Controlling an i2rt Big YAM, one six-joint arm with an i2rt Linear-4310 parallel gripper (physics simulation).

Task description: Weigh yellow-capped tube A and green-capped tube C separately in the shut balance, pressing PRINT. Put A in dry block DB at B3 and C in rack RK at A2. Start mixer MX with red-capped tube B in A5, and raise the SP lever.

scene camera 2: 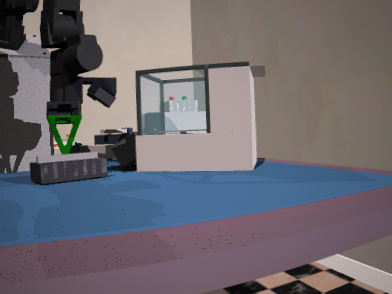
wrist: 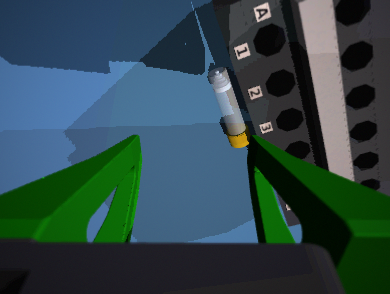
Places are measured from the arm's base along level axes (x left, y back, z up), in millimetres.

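Where they show: gripper, fingertip midpoint: (scene camera 2: 65, 153) (wrist: 194, 147); arm's base, origin of the base link: (scene camera 2: 6, 41).
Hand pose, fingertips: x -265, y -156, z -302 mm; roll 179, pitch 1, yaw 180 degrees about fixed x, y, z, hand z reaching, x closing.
Each offset is from my fingertips to the top centre of the thing. "pt": to the spot under its first point.
Yellow-capped tube A @(dx -19, dy +4, dz -34 mm) (wrist: 230, 107) lies on the blue mat in the wrist view, alongside a dark block @(dx -60, dy -4, dz +1 mm) (wrist: 242, 72) (scene camera 2: 69, 171) with round holes and labels A, 1, 2, 3. Its cap is close to the right fingertip, outside the gap. My gripper (wrist: 194, 147) (scene camera 2: 65, 151) is open and empty; in the scene view it points down behind the dark block. The balance @(pt dx -116, dy -315, dz +87 mm) (scene camera 2: 231, 102) stands right of it. Through its glass show a red cap (scene camera 2: 171, 98) and a green cap (scene camera 2: 184, 97) on tubes in a pale holder. Whether the balance is fully shut cannot be told.
A pale raised strip @(pt dx -46, dy -34, dz +1 mm) (wrist: 320, 75) runs along the dark block between two rows of holes. A dark wedge-shaped thing @(pt dx +68, dy -138, dz -7 mm) (scene camera 2: 125, 151) stands against the balance's left side. Low dark and pale equipment @(dx +527, dy -178, dz +55 mm) (scene camera 2: 111, 138) is behind the gripper, partly hidden. The table's pinkish edge (scene camera 2: 200, 240) runs along the front.
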